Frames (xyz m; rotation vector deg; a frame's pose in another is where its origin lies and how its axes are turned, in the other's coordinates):
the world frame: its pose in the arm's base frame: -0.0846 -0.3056 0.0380 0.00 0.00 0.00
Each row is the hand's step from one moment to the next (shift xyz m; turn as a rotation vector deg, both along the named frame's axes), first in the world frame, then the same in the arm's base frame.
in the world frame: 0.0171 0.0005 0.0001 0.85 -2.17 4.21
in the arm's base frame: 0.0171 0.0005 0.0001 0.85 -2.17 4.21
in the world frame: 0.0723 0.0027 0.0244 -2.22 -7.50 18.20
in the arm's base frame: 0.0723 0.0027 0.0244 -2.22 -7.50 18.20
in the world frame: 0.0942 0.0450 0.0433 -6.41 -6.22 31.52
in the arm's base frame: 0.0942 0.0450 0.0433 -6.41 -6.22 31.52
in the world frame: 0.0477 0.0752 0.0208 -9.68 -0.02 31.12
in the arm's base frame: 0.0477 0.0752 0.0208 -9.68 -0.02 31.12
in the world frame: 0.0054 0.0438 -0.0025 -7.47 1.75 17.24
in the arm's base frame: 0.0054 0.0438 -0.0025 -7.47 1.75 17.24
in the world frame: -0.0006 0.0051 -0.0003 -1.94 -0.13 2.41
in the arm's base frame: -0.0006 0.0051 -0.0003 -1.94 -0.13 2.41
